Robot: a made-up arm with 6 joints. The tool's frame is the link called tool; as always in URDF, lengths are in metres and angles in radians. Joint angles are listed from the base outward.
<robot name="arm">
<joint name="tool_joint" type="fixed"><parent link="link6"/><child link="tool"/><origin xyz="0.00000 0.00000 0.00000" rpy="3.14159 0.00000 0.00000"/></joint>
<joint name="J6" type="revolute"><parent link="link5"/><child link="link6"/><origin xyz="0.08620 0.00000 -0.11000" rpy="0.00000 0.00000 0.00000"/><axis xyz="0 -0.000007 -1"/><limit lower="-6.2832" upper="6.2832"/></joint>
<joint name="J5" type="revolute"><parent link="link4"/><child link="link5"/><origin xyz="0.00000 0.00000 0.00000" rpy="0.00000 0.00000 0.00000"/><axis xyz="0 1 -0.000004"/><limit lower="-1.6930" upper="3.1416"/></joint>
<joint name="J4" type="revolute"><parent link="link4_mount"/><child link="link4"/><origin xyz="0.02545 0.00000 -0.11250" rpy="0.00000 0.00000 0.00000"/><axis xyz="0 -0.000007 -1"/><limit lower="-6.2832" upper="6.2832"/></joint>
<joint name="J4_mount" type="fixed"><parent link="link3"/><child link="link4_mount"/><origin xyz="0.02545 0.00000 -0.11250" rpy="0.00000 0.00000 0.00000"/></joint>
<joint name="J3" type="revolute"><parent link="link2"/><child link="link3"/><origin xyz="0.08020 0.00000 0.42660" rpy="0.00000 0.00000 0.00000"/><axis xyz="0 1 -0.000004"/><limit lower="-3.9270" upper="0.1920"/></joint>
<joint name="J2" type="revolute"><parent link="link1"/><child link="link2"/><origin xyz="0.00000 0.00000 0.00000" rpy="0.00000 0.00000 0.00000"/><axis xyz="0 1 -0.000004"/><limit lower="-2.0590" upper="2.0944"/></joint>
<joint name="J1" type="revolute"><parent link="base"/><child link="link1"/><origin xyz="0.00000 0.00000 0.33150" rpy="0.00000 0.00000 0.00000"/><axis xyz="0 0 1"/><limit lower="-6.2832" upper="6.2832"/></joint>
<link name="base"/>
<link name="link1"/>
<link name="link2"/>
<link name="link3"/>
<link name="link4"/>
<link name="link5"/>
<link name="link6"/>
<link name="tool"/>
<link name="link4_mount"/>
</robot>
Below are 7 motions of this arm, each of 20 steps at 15 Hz.
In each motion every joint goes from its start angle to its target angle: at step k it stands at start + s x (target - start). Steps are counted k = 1, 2, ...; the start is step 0. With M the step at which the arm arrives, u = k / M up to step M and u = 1 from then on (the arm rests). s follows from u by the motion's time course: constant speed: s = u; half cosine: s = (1 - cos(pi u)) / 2; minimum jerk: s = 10 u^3 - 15 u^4 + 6 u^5.
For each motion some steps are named. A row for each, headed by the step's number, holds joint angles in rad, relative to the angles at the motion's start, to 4 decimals.
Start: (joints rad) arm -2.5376 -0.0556 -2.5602 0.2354 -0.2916 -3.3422
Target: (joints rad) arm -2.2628 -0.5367 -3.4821 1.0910 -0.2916 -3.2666
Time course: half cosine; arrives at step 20
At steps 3, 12, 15, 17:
3: 0.0150 -0.0262 -0.0502 0.0466 0.0000 0.0041
12: 0.1799 -0.3149 -0.6034 0.5600 0.0000 0.0495
15: 0.2346 -0.4106 -0.7869 0.7303 0.0000 0.0645
17: 0.2598 -0.4549 -0.8717 0.8090 0.0000 0.0715

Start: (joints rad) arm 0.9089 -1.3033 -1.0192 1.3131 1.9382 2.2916
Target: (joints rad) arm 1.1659 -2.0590 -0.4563 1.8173 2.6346 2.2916
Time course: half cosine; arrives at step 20
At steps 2, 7, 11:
2: 0.0063 -0.0185 0.0138 0.0123 0.0170 0.0000
7: 0.0702 -0.2063 0.1537 0.1376 0.1901 0.0000
11: 0.1486 -0.4370 0.3255 0.2915 0.4027 0.0000

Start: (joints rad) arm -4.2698 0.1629 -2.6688 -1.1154 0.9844 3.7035
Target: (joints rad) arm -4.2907 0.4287 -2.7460 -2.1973 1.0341 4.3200
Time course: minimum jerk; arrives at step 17
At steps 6, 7, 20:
6: -0.0050 0.0637 -0.0185 -0.2594 0.0119 0.1478
7: -0.0071 0.0898 -0.0261 -0.3656 0.0168 0.2084
20: -0.0209 0.2658 -0.0772 -1.0819 0.0497 0.6165

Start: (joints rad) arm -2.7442 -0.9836 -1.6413 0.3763 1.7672 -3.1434
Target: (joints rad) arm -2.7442 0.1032 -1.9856 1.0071 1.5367 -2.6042
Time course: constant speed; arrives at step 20
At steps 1, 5, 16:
1: 0.0000 0.0543 -0.0172 0.0315 -0.0115 0.0270
5: 0.0000 0.2717 -0.0861 0.1577 -0.0576 0.1348
16: 0.0000 0.8694 -0.2754 0.5046 -0.1844 0.4314

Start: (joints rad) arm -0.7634 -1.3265 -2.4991 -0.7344 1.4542 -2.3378
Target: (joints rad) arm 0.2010 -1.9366 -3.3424 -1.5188 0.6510 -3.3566
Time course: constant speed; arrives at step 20
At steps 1, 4, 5, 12, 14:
1: 0.0482 -0.0305 -0.0422 -0.0392 -0.0402 -0.0509
4: 0.1929 -0.1220 -0.1687 -0.1569 -0.1606 -0.2038
5: 0.2411 -0.1525 -0.2108 -0.1961 -0.2008 -0.2547
12: 0.5786 -0.3661 -0.5060 -0.4706 -0.4819 -0.6113
14: 0.6751 -0.4271 -0.5903 -0.5491 -0.5622 -0.7132

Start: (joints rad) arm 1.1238 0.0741 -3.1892 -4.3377 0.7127 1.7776
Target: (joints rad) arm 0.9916 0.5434 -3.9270 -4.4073 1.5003 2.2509
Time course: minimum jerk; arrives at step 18
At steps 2, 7, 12, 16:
2: -0.0015 0.0054 -0.0085 -0.0008 0.0091 0.0055
7: -0.0395 0.1401 -0.2202 -0.0208 0.2350 0.1412
12: -0.1045 0.3708 -0.5830 -0.0550 0.6223 0.3740
16: -0.1307 0.4639 -0.7293 -0.0688 0.7785 0.4678

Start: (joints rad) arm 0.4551 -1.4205 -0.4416 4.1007 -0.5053 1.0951
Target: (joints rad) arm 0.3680 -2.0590 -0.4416 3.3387 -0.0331 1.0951
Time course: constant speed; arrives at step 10
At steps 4, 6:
4: -0.0348 -0.2554 0.0000 -0.3048 0.1889 0.0000
6: -0.0523 -0.3831 0.0000 -0.4572 0.2833 0.0000

